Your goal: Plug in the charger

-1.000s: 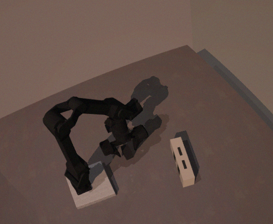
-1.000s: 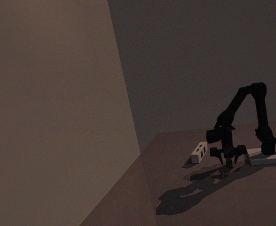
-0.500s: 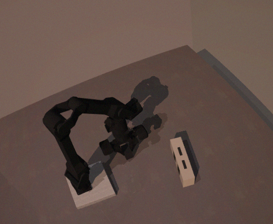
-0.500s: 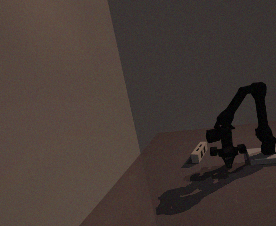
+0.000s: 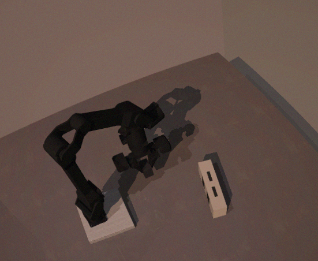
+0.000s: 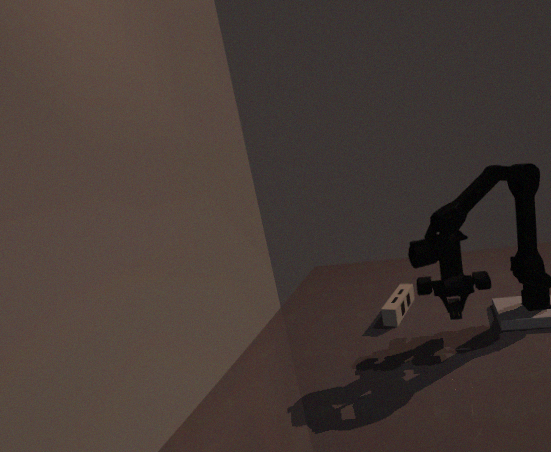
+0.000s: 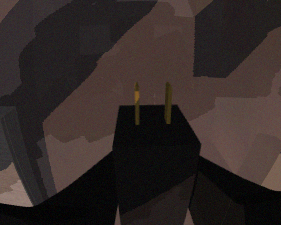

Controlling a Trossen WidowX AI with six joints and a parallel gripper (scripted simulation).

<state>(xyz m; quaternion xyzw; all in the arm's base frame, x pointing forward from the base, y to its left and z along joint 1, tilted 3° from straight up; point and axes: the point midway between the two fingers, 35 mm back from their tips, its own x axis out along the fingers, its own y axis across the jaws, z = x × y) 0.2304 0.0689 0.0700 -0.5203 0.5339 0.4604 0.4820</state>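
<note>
Now: gripper tip 2 cm to the right of the dark charger and 1 cm below it.
</note>
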